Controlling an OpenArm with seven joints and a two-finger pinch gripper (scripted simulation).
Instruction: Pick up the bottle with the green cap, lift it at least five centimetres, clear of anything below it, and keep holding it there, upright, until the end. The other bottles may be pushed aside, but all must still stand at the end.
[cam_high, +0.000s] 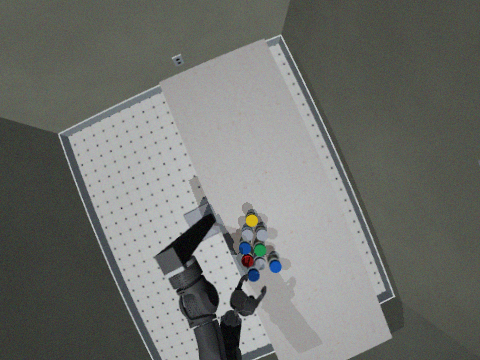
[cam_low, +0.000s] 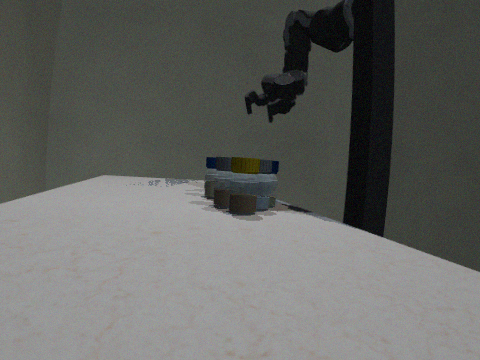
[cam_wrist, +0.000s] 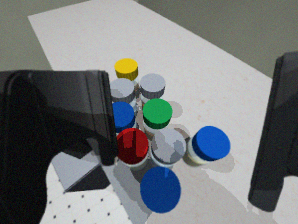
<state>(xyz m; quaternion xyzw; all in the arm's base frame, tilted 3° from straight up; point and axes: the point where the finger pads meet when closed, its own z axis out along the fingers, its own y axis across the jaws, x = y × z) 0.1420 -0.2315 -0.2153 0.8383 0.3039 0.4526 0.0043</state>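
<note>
The blue-capped bottle is 100 mm ahead of my hand, 40 mm to the right of it and 190 mm below it. Also, from my hand: red-capped bottle (50 mm to the left, 190 mm below); then blue bottle (10 mm ahead, 100 mm to the left, 190 mm below).
</note>
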